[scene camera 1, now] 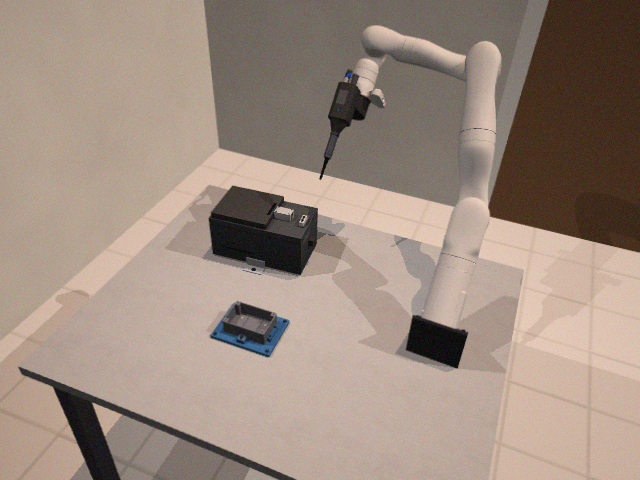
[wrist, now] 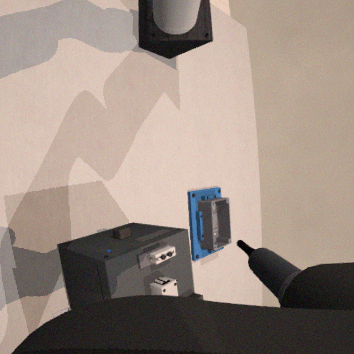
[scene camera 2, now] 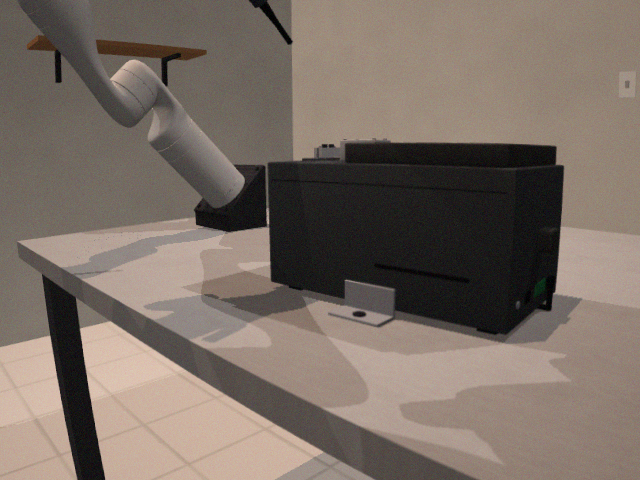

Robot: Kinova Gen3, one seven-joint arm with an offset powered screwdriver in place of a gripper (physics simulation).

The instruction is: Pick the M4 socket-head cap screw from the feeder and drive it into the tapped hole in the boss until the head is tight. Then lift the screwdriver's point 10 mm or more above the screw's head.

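Observation:
My screwdriver (scene camera 1: 320,178) (scene camera 2: 290,41) (wrist: 241,243) points down at a slant, its tip high above the table, beyond the feeder's right end in scene camera 1. The tip is dark and too small to tell whether a screw sits on it. The black box-shaped feeder (scene camera 1: 258,243) (scene camera 2: 392,222) (wrist: 80,275) stands on the table, with a white block (scene camera 1: 283,213) (wrist: 165,287) and a smaller white piece (scene camera 1: 303,220) (wrist: 163,255) on top. A grey open housing (scene camera 1: 252,333) (wrist: 205,225) with corner bosses sits on a blue plate (scene camera 1: 277,337) (wrist: 194,225). I cannot make out the screw or the tapped hole.
A small metal bracket (scene camera 1: 255,264) (scene camera 2: 369,297) stands at the foot of the feeder's long side. The arm's black base (scene camera 1: 436,341) (scene camera 2: 248,206) (wrist: 170,46) is on the table (scene camera 1: 361,403). A wooden shelf (scene camera 2: 149,50) is on the wall.

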